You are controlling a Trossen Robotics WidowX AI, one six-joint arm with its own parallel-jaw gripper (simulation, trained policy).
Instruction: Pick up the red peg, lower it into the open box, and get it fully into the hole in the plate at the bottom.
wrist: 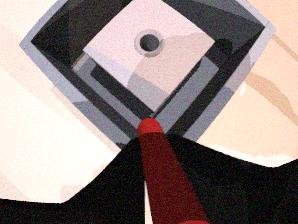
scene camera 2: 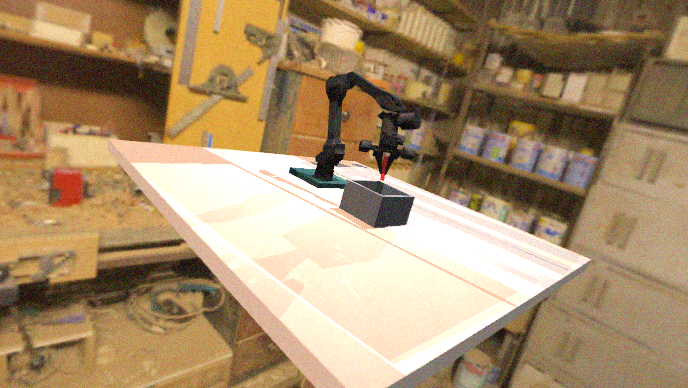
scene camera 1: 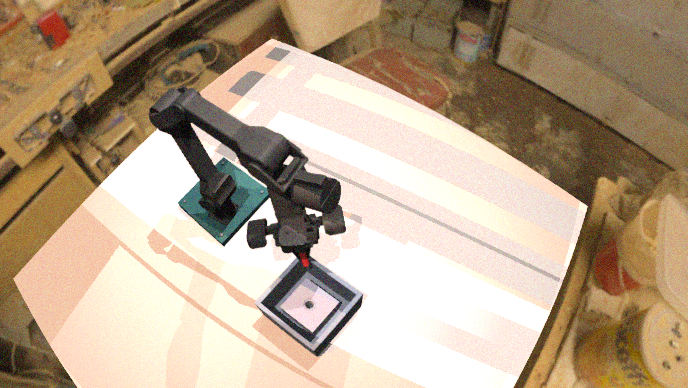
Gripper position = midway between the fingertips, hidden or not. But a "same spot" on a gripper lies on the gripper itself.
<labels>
my gripper: wrist 153,144; scene camera 2; scene camera 1
same spot on my gripper: (scene camera 2: pixel 377 152) = (scene camera 1: pixel 279 246)
</labels>
